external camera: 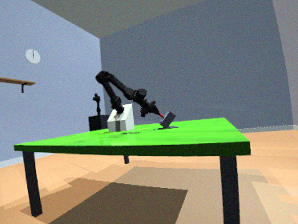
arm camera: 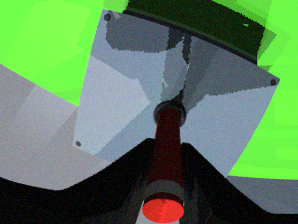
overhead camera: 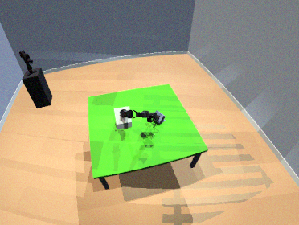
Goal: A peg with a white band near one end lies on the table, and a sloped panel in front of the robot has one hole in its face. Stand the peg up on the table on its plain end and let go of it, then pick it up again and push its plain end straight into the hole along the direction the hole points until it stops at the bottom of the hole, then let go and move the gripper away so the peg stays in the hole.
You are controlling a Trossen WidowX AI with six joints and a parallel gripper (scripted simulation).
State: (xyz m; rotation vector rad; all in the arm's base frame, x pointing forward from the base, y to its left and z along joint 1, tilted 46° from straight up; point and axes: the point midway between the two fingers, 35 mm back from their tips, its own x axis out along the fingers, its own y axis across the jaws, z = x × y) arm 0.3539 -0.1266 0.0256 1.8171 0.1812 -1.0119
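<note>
Now: the sloped panel 5 cm below my gripper tip, 4 cm ahead of it and 2 cm to the left of it. Also, from my gripper tip: red peg (1 cm behind, 1 cm above).
</note>
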